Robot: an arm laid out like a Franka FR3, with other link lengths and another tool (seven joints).
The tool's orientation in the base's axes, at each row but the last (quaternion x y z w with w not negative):
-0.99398, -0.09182, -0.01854, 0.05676
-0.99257, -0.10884, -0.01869, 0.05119
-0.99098, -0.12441, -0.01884, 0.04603
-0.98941, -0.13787, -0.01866, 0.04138
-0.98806, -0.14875, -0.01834, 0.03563
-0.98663, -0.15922, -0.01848, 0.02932
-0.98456, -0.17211, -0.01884, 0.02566
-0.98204, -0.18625, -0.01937, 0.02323
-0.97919, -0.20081, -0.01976, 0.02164
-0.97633, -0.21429, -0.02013, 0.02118
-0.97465, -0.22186, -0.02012, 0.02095
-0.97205, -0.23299, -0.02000, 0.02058
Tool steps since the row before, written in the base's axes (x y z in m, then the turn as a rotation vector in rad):
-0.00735, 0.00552, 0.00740, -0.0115, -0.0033, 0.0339
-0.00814, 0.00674, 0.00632, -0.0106, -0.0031, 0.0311
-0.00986, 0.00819, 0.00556, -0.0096, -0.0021, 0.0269
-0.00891, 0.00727, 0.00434, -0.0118, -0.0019, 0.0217
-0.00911, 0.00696, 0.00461, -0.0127, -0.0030, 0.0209
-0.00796, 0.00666, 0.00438, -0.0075, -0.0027, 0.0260
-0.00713, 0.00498, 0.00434, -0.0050, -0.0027, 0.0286
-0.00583, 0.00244, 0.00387, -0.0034, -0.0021, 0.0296
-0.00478, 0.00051, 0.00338, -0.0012, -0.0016, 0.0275
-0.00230, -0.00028, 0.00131, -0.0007, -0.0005, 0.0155
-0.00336, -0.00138, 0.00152, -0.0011, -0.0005, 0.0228
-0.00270, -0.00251, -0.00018, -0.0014, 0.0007, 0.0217
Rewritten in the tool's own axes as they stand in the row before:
-0.00588, -0.00756, -0.00690, -0.0103, -0.0026, -0.0343
-0.00619, -0.00894, -0.00578, -0.0095, -0.0023, -0.0315
-0.00727, -0.01083, -0.00500, -0.0085, -0.0027, -0.0272
-0.00638, -0.00975, -0.00392, -0.0108, -0.0031, -0.0221
-0.00645, -0.00962, -0.00430, -0.0120, -0.0022, -0.0214
-0.00527, -0.00905, -0.00416, -0.0068, -0.0012, -0.0263
-0.00482, -0.00729, -0.00425, -0.0043, -0.0004, -0.0288
-0.00435, -0.00455, -0.00391, -0.0025, -0.0004, -0.0298
-0.00403, -0.00247, -0.00349, -0.0004, 0.0000, -0.0276
-0.00214, -0.00075, -0.00139, -0.0001, -0.0003, -0.0155
-0.00355, -0.00026, -0.00169, -0.0001, -0.0008, -0.0228
-0.00355, 0.00102, -0.00002, 0.0001, -0.0019, -0.0217

